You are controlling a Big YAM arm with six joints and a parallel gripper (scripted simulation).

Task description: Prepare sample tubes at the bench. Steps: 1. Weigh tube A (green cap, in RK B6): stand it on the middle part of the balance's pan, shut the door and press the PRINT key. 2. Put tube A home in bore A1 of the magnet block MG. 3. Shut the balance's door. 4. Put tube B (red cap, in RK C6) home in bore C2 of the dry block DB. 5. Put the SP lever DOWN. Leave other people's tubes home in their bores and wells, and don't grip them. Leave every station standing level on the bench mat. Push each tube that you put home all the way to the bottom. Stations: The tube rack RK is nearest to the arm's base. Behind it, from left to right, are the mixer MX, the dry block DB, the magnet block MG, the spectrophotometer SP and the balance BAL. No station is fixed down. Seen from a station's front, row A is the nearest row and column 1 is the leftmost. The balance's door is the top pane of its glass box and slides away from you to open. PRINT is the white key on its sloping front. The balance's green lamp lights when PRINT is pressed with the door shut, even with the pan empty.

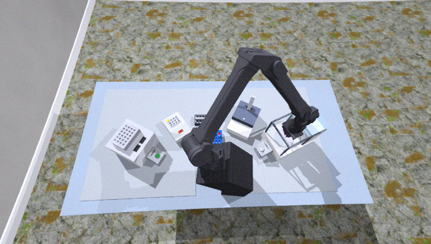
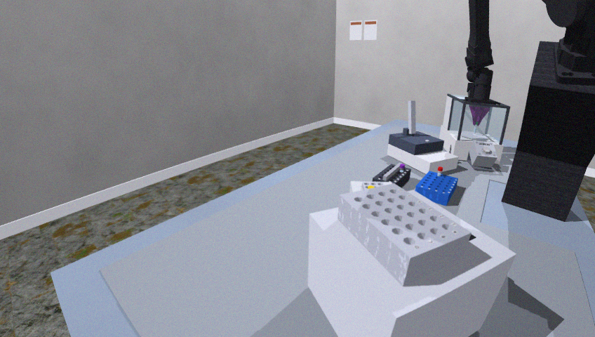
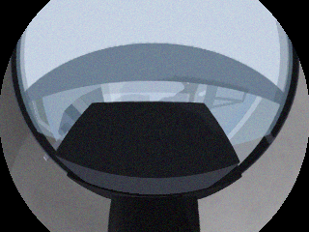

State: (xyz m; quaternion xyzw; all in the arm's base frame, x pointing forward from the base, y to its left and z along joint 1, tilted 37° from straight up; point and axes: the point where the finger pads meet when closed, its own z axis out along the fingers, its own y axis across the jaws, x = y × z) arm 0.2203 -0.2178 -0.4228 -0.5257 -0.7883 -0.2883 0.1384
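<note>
The round pan is 50 mm below my hand. Round my hand: balance door 40 mm ahead, 80 mm to the right, 80 mm above; then white print key 60 mm behind, 130 mm to the left, 60 mm below; then SP lever 200 mm ahead, 180 mm to the left, 10 mm above.
</note>
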